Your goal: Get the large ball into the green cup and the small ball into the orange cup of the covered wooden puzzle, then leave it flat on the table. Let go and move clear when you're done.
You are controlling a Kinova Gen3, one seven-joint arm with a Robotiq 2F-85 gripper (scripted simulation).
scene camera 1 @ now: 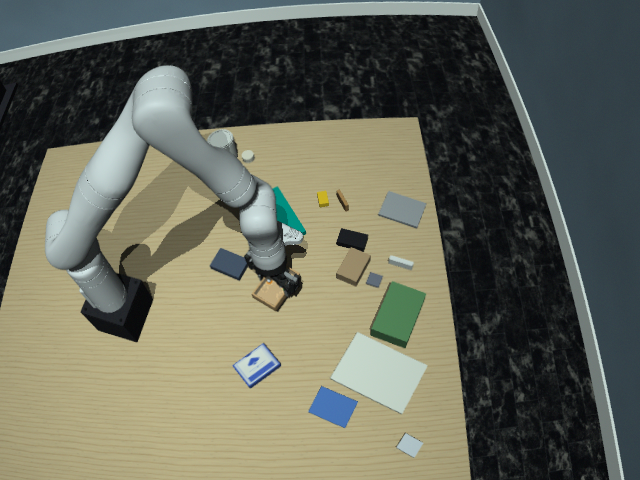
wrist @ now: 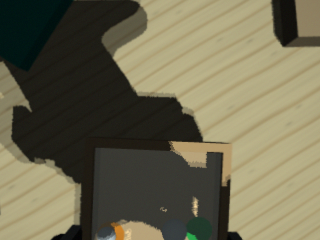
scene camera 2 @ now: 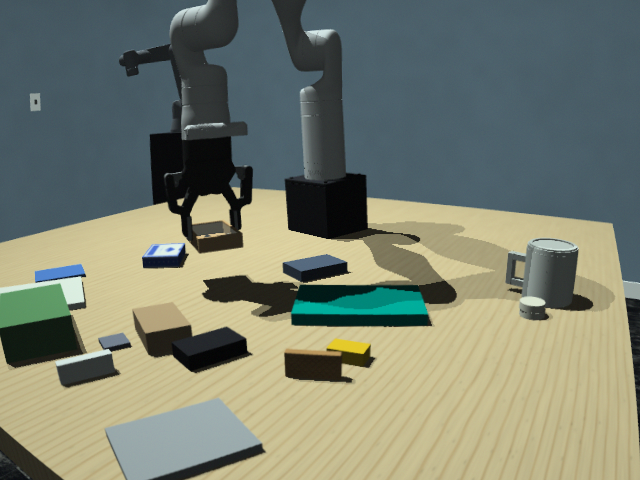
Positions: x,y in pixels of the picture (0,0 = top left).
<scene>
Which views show the dark blue-grey block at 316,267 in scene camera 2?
Scene camera 1 and scene camera 2 only.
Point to a covered wooden puzzle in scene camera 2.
212,236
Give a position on a tan block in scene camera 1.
355,263
</scene>
